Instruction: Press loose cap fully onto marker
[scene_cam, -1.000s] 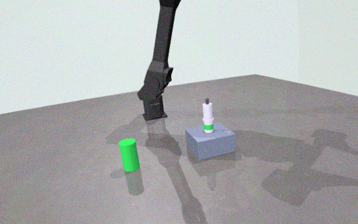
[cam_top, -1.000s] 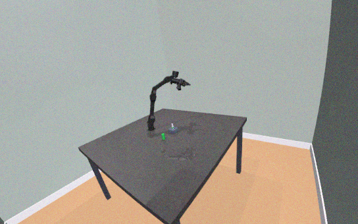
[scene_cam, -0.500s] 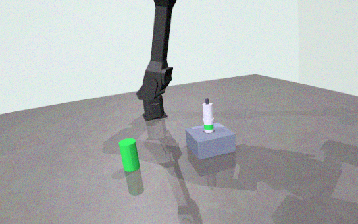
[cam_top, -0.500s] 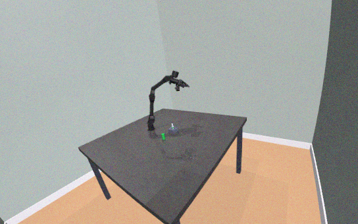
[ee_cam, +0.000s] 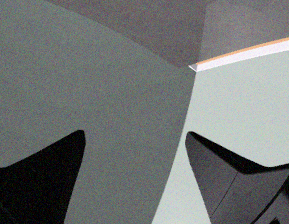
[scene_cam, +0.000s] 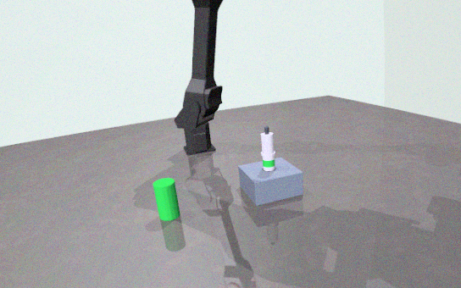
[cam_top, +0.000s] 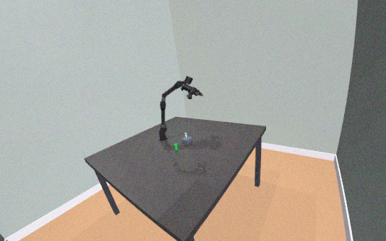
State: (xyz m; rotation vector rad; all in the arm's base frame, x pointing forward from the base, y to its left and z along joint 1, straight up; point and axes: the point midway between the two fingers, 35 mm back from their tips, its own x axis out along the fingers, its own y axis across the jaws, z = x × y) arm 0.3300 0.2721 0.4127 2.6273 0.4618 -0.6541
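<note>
My gripper tip is 38 cm to the left of the green cap, 37 cm above it and 7 cm past it. Also, from my gripper tip: grey-blue holder block (38 cm below, 22 cm to the right, 8 cm behind).
</note>
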